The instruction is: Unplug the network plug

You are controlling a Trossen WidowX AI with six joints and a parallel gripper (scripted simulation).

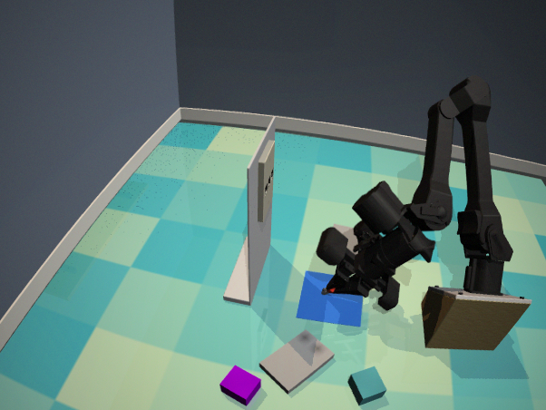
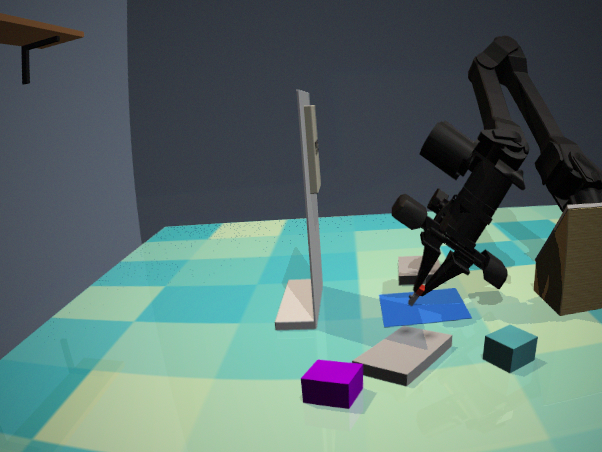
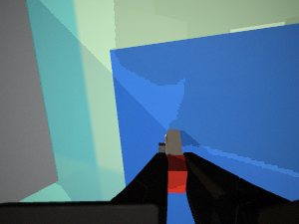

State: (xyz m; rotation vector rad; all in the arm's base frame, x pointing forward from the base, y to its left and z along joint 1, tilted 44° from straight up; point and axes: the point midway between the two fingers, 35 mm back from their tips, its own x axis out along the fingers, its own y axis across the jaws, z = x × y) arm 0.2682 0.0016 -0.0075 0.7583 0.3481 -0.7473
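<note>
Right now my gripper tip is 20 mm above the blue marked square and 10 mm past it. Also, from my gripper tip: red network plug (right at my gripper tip); then teal block (180 mm to the left, 110 mm behind, 10 mm below); then upright panel (150 mm ahead, 110 mm above, 10 mm to the right).
</note>
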